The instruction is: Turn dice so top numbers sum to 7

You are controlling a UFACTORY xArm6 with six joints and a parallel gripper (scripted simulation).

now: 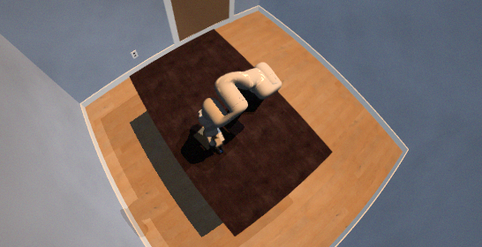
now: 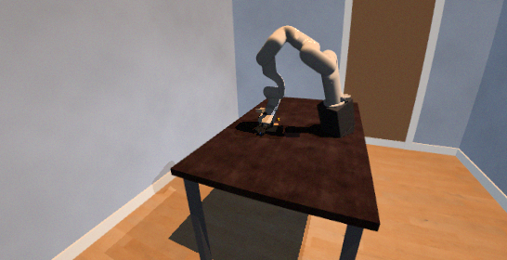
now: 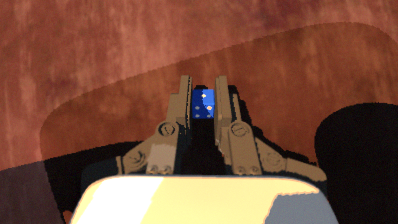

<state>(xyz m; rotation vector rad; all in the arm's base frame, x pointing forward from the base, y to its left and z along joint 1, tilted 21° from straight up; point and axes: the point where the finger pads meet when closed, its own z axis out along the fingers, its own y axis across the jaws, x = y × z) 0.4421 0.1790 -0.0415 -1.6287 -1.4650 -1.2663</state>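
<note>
Right now my hand is 1 cm short of the mat, 13 cm to the left of it and 2 cm above it. Also, from my hand: blue die 1 cm to the left, 1 cm below; yellow die 3 cm behind, 28 cm to the right, 2 cm below; black die 9 cm behind, 15 cm to the right, 2 cm below.
</note>
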